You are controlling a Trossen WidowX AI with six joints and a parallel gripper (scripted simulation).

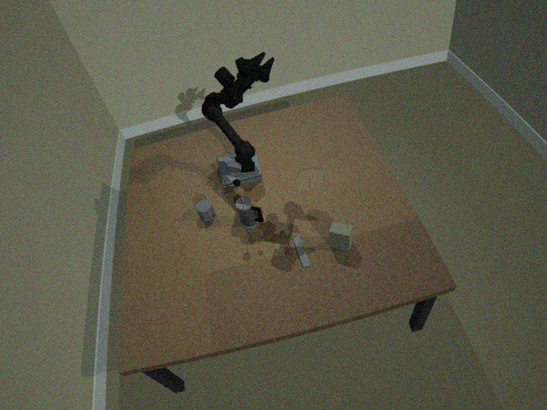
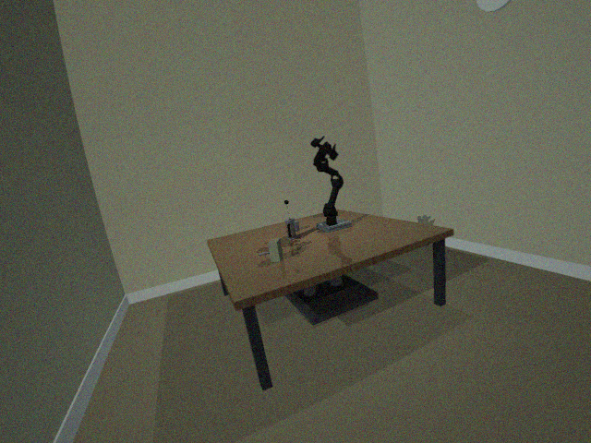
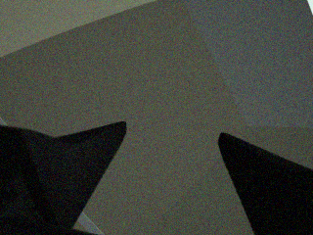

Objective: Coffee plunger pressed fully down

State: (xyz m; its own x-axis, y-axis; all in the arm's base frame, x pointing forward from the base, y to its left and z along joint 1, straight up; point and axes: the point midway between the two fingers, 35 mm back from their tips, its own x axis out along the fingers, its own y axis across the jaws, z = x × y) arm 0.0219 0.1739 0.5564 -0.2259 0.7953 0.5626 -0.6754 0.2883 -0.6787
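The coffee press lies 30 cm ahead of my gripper tip, 17 cm to the right of it and 49 cm below it. From my gripper tip the other things lie so: flat grey bar (48 cm ahead, 3 cm to the left, 61 cm below); grey cup (23 cm ahead, 39 cm to the right, 58 cm below).
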